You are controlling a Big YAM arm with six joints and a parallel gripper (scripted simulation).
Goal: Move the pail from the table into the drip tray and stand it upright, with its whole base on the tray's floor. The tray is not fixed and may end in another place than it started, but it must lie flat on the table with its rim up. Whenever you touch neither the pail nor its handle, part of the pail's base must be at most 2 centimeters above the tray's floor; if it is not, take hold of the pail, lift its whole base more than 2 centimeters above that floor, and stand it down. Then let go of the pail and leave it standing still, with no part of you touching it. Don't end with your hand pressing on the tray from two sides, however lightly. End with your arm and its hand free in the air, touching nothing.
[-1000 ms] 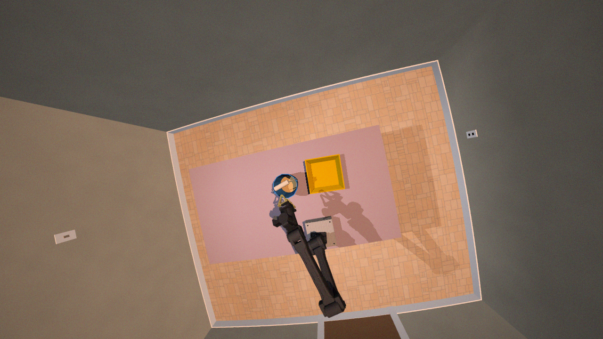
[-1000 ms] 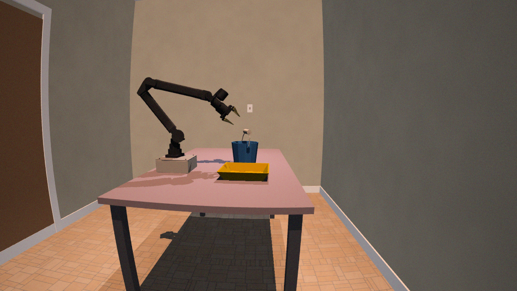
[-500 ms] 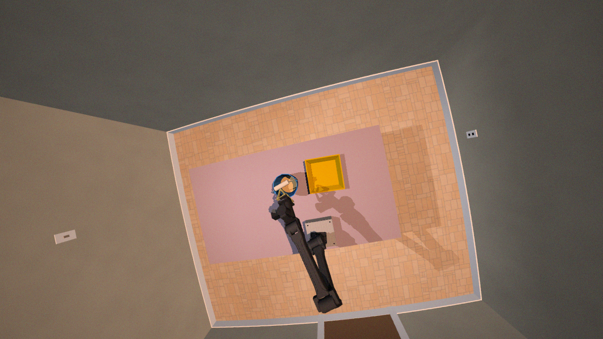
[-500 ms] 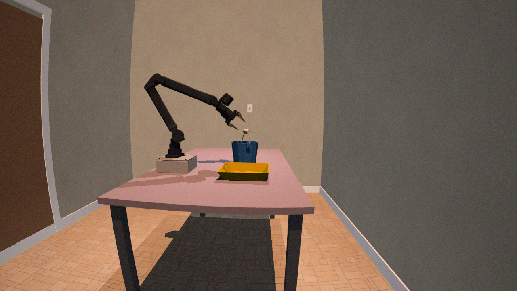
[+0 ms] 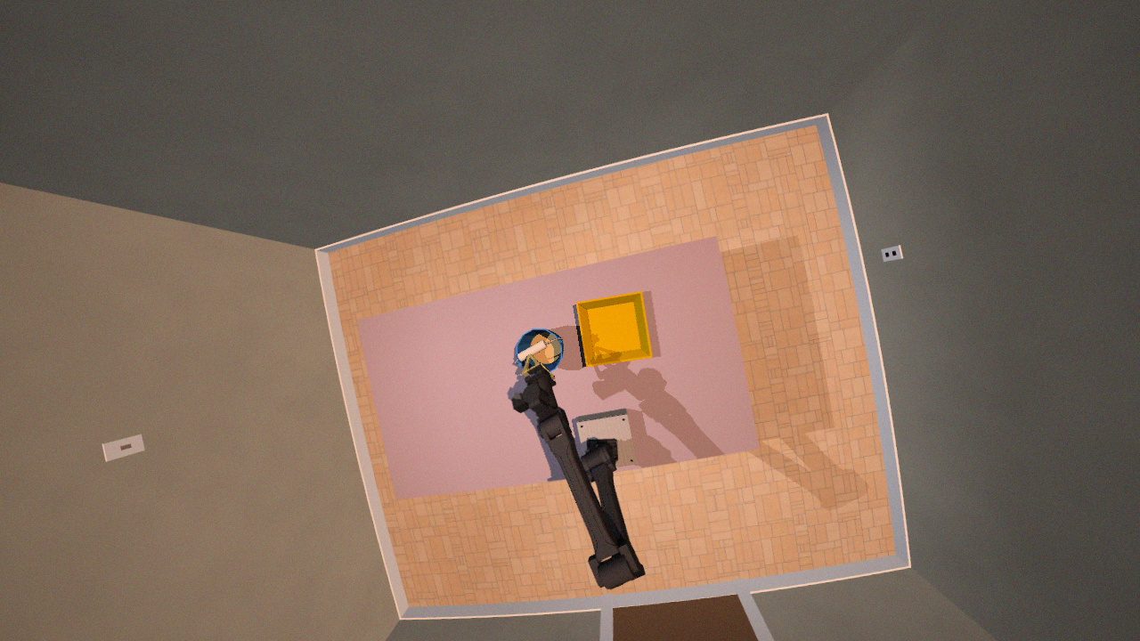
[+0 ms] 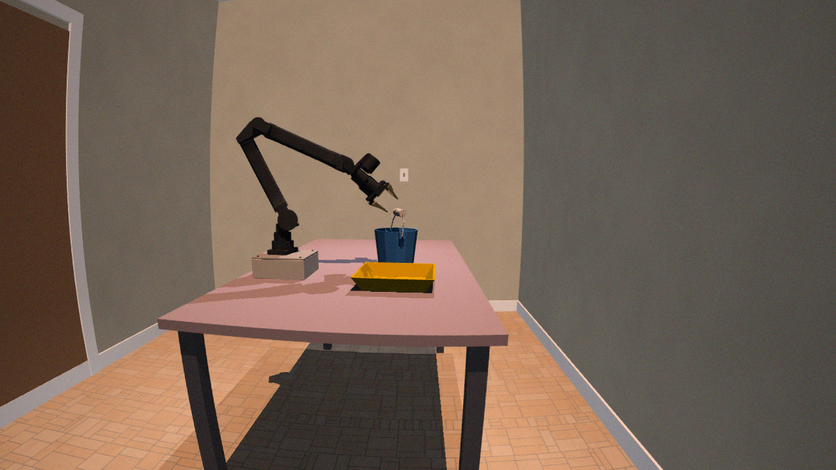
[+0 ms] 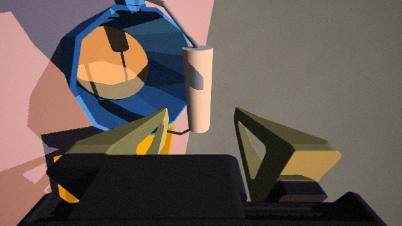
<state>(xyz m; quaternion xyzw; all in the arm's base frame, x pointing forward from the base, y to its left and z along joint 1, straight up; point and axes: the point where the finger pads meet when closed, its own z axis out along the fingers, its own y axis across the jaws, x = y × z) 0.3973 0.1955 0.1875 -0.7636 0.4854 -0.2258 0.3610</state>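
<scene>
Now: hand 70 mm above the pail handle, 30 mm short of it and 10 mm to the right of it. From my hand the other things lie so: blue pail (130 mm below, 20 mm ahead, 10 mm to the left); then yellow drip tray (280 mm to the right, 250 mm below, 80 mm ahead).
</scene>
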